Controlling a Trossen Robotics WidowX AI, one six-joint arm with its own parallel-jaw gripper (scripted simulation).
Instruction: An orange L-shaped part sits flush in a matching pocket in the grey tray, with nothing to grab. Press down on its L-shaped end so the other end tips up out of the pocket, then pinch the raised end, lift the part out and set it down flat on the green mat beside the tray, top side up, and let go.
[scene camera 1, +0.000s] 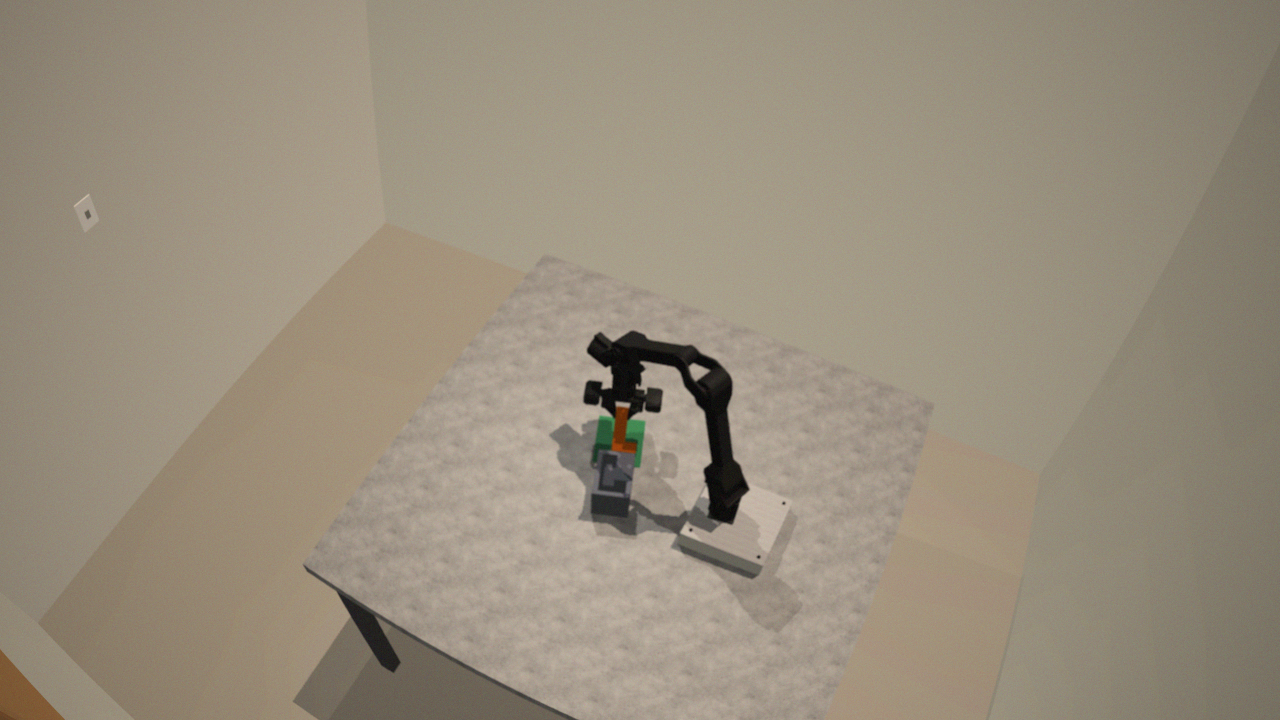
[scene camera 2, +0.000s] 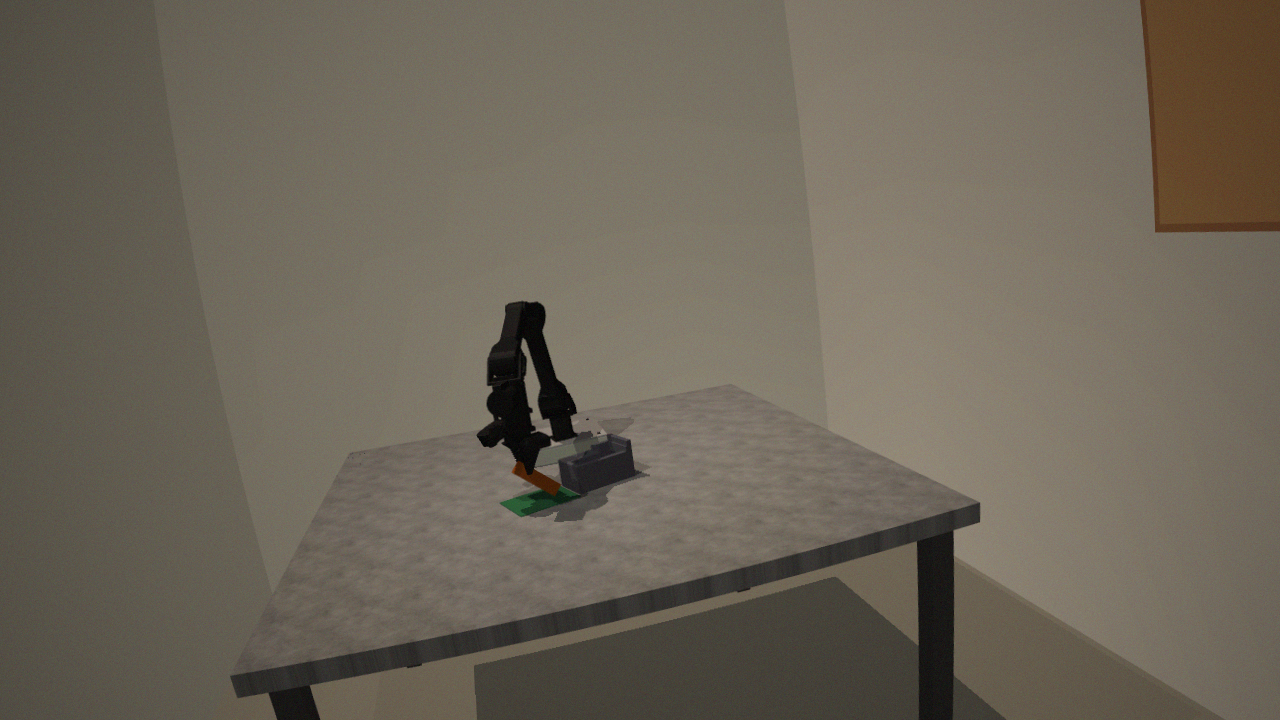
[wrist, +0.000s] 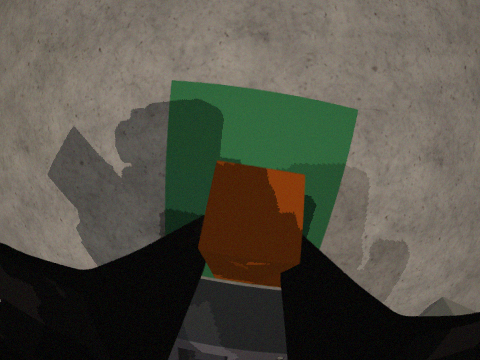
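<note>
In scene camera 2 you'd find my gripper (scene camera 2: 526, 473) and a green mat (scene camera 2: 526, 504). Scene camera 1 has my gripper (scene camera 1: 621, 417) as well, plus the green mat (scene camera 1: 604, 435). In the wrist view, my gripper (wrist: 248, 232) holds an orange L-shaped part (wrist: 252, 229), and the green mat (wrist: 207, 122) shows there too.
</note>
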